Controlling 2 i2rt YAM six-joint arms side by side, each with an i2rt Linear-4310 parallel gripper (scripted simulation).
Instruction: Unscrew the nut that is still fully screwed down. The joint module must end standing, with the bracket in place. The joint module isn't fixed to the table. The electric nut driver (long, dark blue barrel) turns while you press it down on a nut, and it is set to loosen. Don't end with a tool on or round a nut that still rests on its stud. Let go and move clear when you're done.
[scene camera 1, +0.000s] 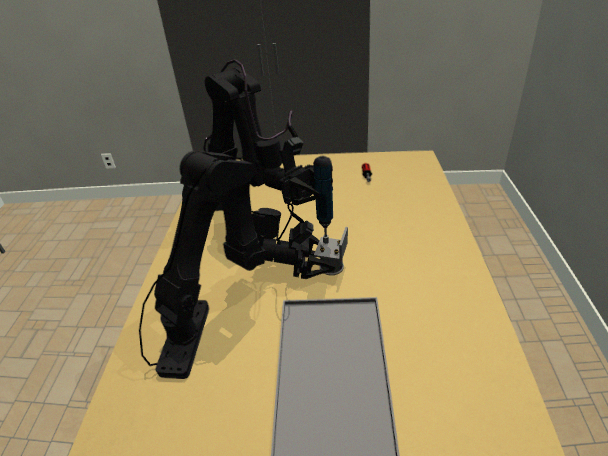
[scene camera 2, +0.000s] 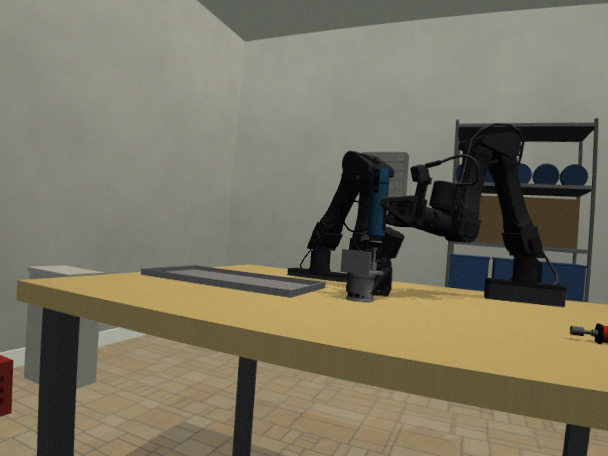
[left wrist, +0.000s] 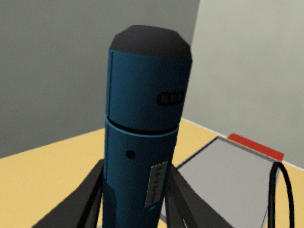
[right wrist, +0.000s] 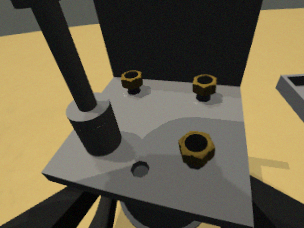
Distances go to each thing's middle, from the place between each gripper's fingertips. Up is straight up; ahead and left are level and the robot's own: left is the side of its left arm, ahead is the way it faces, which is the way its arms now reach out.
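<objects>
Socket (right wrist: 90, 113): 60 mm above my right hand, 20 mm to the left of it and 10 mm behind it. The grey tray (scene camera 1: 332, 384) is 330 mm to the right of my right hand, 20 mm below it and 10 mm behind it; the bracket (right wrist: 170, 50) is 50 mm above that hand. My right hand is 10 mm below the joint module (scene camera 2: 360, 286). Going by its middle, the bracket is nearer to my right hand than to my left hand.
Grey tray: 360 mm to the right of my left hand (scene camera 2: 375, 201) and 210 mm below it. Counted from my left hand, the bracket is 150 mm below, 20 mm to the right and 10 mm ahead, and the joint module 190 mm below, 20 mm to the right and 10 mm ahead. My left hand is 130 mm above the socket.
</objects>
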